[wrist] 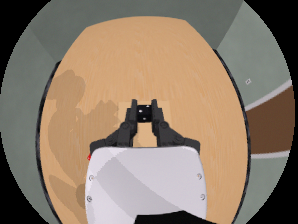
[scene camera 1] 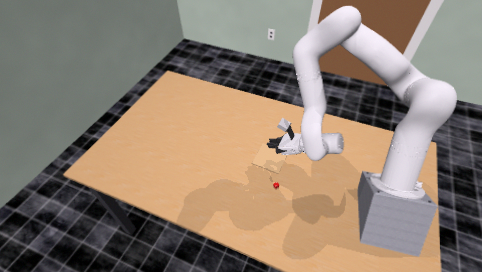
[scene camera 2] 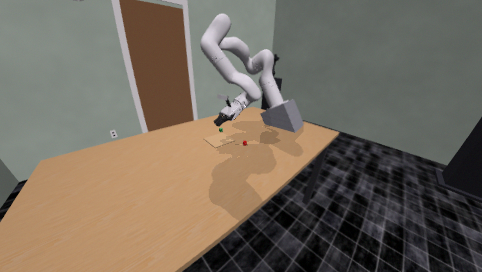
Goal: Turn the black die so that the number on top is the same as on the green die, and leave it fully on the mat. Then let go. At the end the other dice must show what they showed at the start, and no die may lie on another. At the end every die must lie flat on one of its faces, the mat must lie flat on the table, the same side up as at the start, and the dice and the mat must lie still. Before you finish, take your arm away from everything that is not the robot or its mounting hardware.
Labels:
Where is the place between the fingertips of my gripper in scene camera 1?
At 268,143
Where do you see a tan mat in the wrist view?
At 144,137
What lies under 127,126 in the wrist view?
My gripper.

